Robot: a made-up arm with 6 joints.
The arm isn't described. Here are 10 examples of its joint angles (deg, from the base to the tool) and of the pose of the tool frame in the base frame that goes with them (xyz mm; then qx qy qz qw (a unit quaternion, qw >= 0)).
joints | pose
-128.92 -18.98 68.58 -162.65 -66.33 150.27 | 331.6 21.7 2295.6 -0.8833 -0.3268 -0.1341 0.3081
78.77 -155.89 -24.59 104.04 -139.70 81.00 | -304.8 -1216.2 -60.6 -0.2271 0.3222 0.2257 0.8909
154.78 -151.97 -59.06 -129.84 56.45 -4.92 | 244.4 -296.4 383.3 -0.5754 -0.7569 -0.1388 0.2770
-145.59 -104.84 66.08 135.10 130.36 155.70 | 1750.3 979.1 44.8 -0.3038 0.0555 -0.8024 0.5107
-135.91 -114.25 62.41 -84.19 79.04 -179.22 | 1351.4 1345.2 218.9 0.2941 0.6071 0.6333 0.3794
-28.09 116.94 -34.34 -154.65 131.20 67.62 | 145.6 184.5 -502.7 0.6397 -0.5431 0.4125 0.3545
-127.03 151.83 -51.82 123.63 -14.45 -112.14 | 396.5 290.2 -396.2 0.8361 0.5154 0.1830 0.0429
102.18 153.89 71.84 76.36 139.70 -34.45 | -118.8 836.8 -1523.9 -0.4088 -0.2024 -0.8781 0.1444
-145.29 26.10 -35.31 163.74 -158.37 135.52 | -671.4 -764.1 475.3 -0.6421 -0.4142 -0.5502 0.3369
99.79 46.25 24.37 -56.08 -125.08 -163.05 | -127.1 1576.5 513.2 -0.1865 0.5378 -0.6968 0.4364
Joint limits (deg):
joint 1: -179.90..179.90
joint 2: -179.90..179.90
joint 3: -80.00..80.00
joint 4: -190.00..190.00
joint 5: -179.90..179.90
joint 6: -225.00..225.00
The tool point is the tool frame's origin. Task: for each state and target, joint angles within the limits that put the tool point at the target. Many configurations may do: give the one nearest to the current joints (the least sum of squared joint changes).
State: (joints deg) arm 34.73 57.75 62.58 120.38 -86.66 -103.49
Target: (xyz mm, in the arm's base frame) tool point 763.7 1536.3 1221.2
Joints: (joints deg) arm 58.29 44.06 39.45 128.03 -86.66 -103.49
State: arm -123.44 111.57 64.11 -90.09 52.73 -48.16
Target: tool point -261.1 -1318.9 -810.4
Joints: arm -101.94 101.23 44.31 -93.93 52.73 -48.16
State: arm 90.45 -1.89 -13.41 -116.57 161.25 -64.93
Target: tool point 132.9 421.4 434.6
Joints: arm 66.57 7.74 -50.20 -100.26 161.25 -64.93
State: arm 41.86 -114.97 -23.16 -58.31 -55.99 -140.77
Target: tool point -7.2 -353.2 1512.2
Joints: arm 60.30 -65.65 -5.71 -48.76 -55.99 -140.77
